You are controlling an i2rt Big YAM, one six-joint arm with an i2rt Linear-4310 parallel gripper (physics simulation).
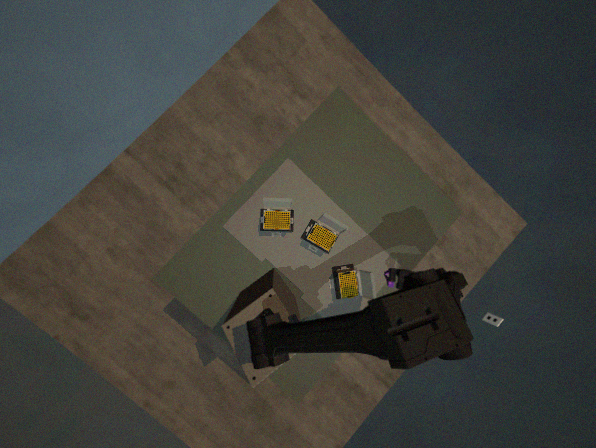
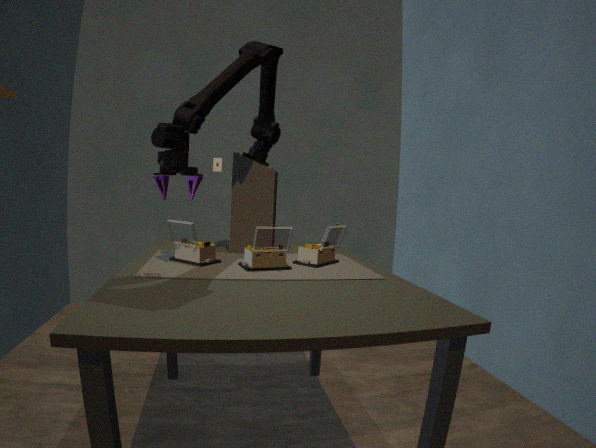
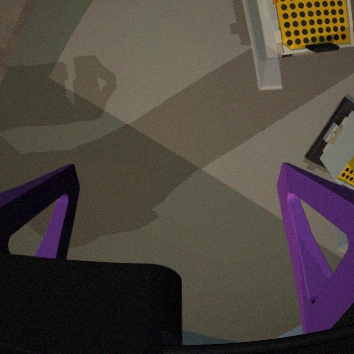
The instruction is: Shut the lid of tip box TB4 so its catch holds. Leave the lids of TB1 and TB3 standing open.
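Frame: origin at the arm's base, x ahead, y left, z up, level; millimetres.
Where they show: gripper, fingertip midpoint: (image 1: 396,274) (image 2: 177,199) (image 3: 177,174); arm's base, link origin: (image 2: 254,161).
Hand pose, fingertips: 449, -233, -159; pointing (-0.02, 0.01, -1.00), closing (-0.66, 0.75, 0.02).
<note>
Things, the pixels of their top centre, and the offset from my fingertips, as dx, dy, dz. Level surfaces: height alone.
- middle box, top centre: (image 2: 265,245) (image 1: 322,237) -99, +280, -146
- far box, top centre: (image 2: 314,244) (image 1: 277,222) -209, +468, -155
- pale mat, surface height: dz -221
- green table, surface height: dz -224
My gripper (image 1: 392,278) (image 2: 178,198) (image 3: 177,174) is open, its purple fingers wide apart, high above the table beside the boxes. TB4 appears to be the middle box (image 1: 322,237) (image 2: 265,259) (image 3: 348,171); its label is unreadable at this size. Its clear lid (image 1: 334,223) (image 2: 280,240) stands open. The box nearest my gripper (image 1: 347,284) (image 2: 195,252) (image 3: 177,174) has its lid (image 1: 366,284) (image 2: 182,231) (image 3: 270,65) open. The far box (image 1: 277,220) (image 2: 316,256) also has its lid (image 1: 278,202) (image 2: 334,236) open. I cannot tell which of these two is TB1 or TB3.
The boxes stand on a pale mat (image 1: 288,185) (image 2: 340,270) on the green table (image 2: 300,310). My arm (image 1: 325,335) (image 2: 220,80) reaches from a brown pedestal (image 2: 254,210) and throws shadows across the mat. The open lids stick up around the boxes.
</note>
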